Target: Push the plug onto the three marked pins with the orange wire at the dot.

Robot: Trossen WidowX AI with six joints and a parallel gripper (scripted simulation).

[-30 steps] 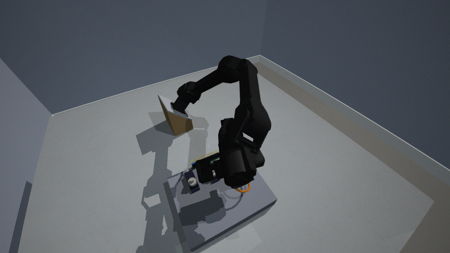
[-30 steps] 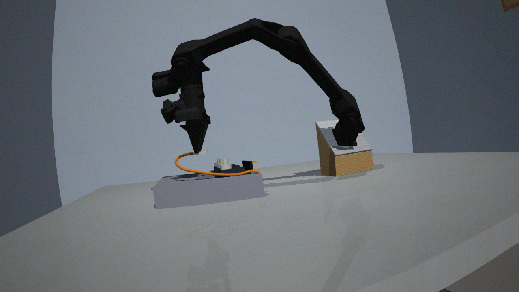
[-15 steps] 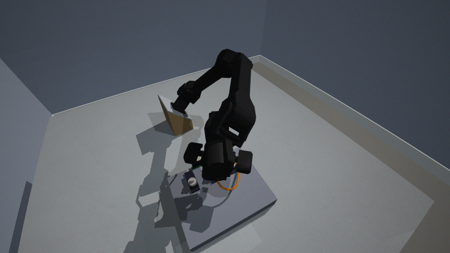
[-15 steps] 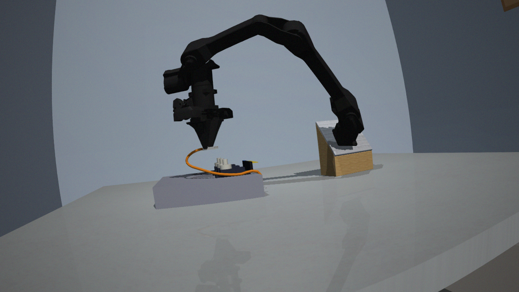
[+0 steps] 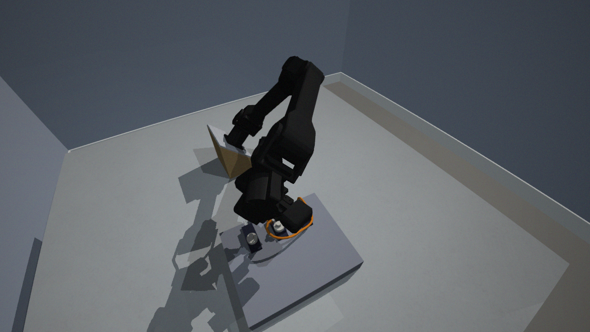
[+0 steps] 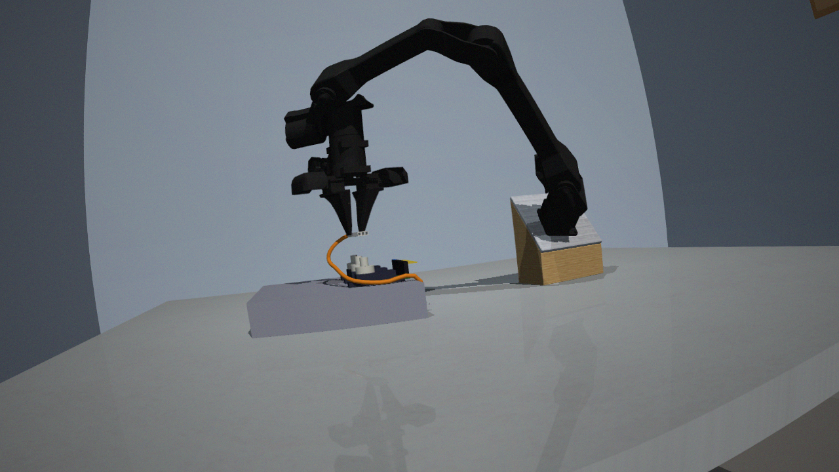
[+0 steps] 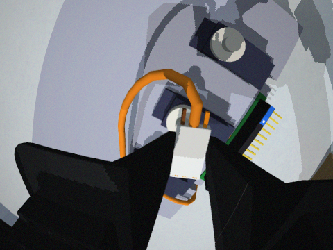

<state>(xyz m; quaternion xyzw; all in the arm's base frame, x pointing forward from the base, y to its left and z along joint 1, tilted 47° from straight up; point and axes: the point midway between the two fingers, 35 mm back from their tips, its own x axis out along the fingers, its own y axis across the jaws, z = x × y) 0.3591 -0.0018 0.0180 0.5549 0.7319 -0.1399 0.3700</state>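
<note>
My gripper tip is now 6 cm past the blue band, 5 cm above it and 4 cm to the left of it. Also, from my gripper tip: grey holder block: 10 cm below, 10 cm ahead, 1 cm to the left.
</note>
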